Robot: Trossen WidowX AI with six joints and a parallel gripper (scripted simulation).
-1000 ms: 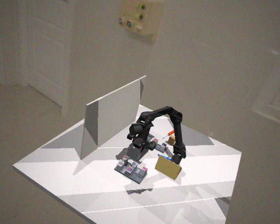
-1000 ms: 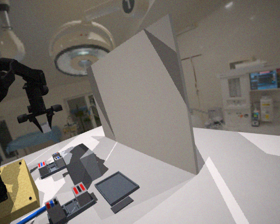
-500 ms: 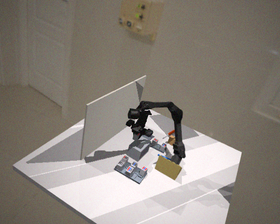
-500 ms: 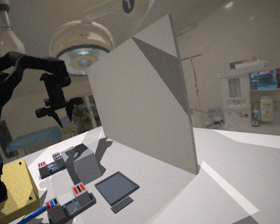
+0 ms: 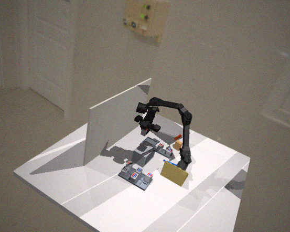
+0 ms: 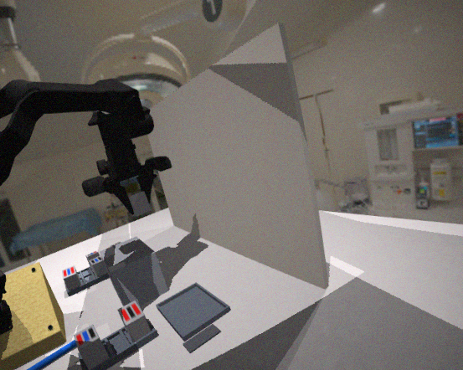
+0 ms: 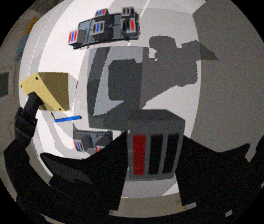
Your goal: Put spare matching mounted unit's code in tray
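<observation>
The tray lies 1 cm behind my gripper tip, 15 cm to the right of it and 18 cm below it. From my gripper tip the other things lie so: spare (3 cm above); then white upright panel (20 cm ahead, 2 cm to the left, 4 cm above); then grey box (5 cm behind, 5 cm to the left, 13 cm below).
</observation>
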